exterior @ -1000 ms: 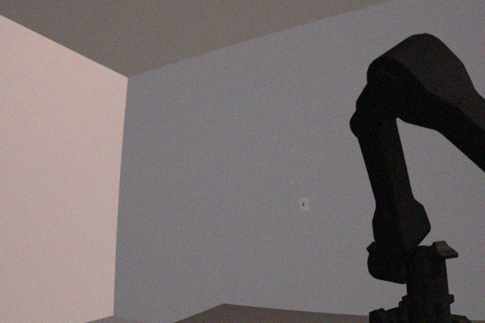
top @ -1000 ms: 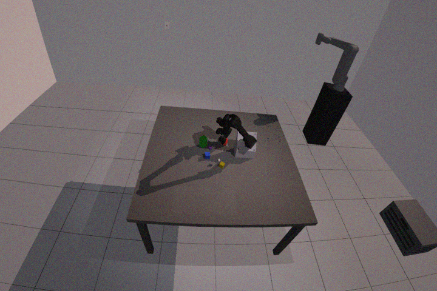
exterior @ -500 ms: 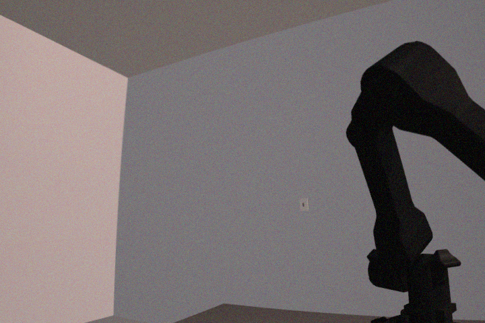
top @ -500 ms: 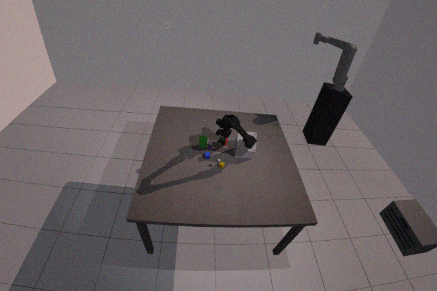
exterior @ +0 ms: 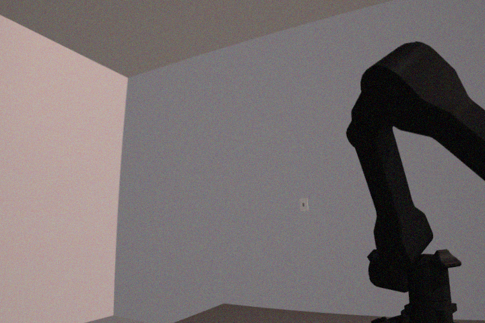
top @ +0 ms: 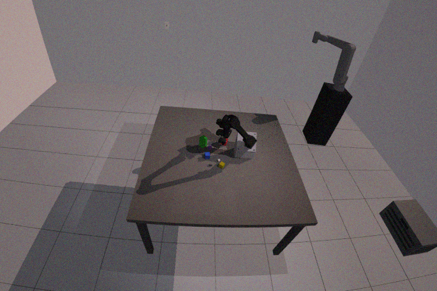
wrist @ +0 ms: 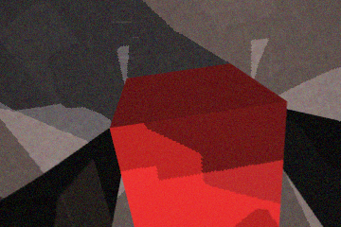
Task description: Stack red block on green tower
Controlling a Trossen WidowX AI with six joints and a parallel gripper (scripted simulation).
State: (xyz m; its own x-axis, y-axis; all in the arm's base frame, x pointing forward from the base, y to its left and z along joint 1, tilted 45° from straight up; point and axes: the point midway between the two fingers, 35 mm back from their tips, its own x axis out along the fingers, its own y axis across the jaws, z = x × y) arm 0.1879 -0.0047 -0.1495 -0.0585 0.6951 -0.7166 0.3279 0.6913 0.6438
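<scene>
Right now my gripper tip is 120 mm short of the small purple block and 90 mm to the right of it. Also, from my gripper tip: yellow block (280 mm to the left, 10 mm ahead, 10 mm above); then blue block (190 mm to the left, 140 mm ahead, 10 mm above); then red block (10 mm above).
</scene>
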